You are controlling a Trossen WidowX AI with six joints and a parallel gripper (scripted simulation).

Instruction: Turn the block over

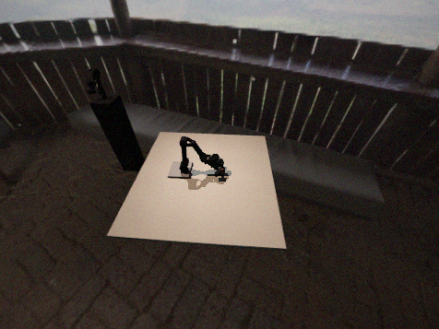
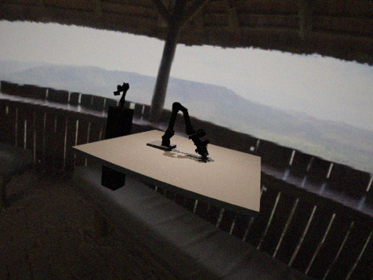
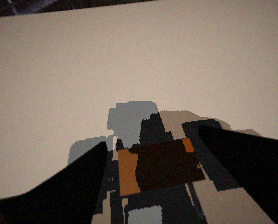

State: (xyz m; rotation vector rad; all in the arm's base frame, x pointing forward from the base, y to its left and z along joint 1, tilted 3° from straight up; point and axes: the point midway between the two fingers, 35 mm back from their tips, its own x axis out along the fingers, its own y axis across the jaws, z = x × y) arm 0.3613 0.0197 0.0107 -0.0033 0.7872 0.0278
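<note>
The orange block lies 30 mm behind my gripper tip and 10 mm below it.
</note>
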